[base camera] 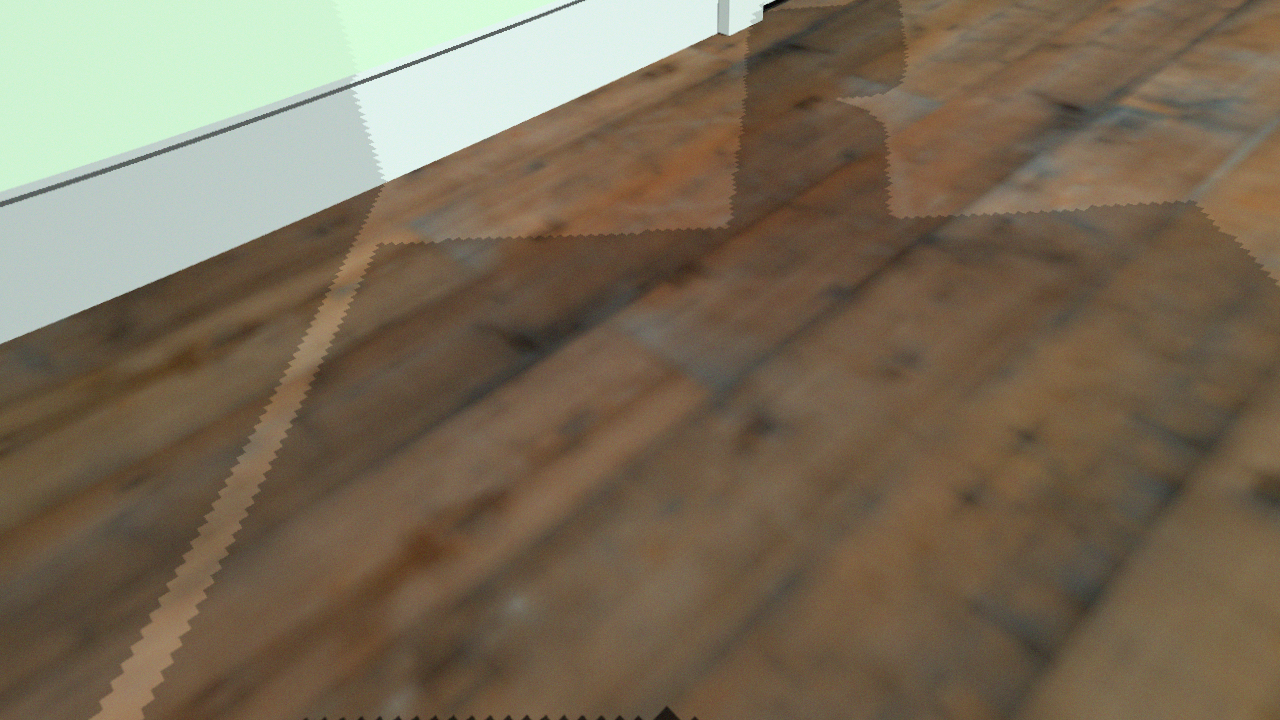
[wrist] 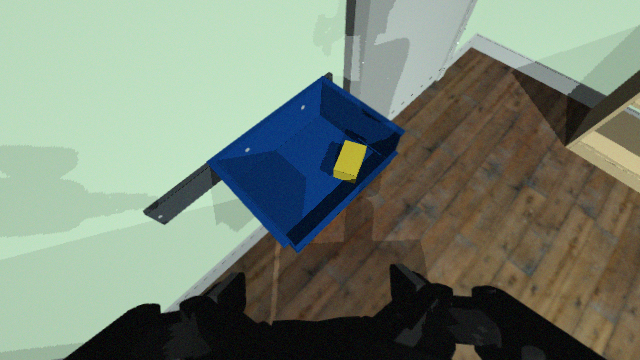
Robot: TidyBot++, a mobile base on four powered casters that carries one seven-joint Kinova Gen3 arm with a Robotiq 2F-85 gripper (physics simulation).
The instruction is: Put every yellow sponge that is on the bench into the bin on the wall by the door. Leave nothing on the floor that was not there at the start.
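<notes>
A yellow sponge lies inside the blue bin in the wrist view, near the bin's front right side. The bin is fixed to the wall on a dark rail, beside the door. My gripper is open and empty at the bottom of the wrist view, with the bin beyond the fingertips. The bench does not clearly show, and the sponge, bin and gripper do not show in the base camera view.
The grey-white door stands behind the bin. A light wooden piece of furniture is at the right edge of the wrist view. The wooden floor meets a white baseboard along the green wall.
</notes>
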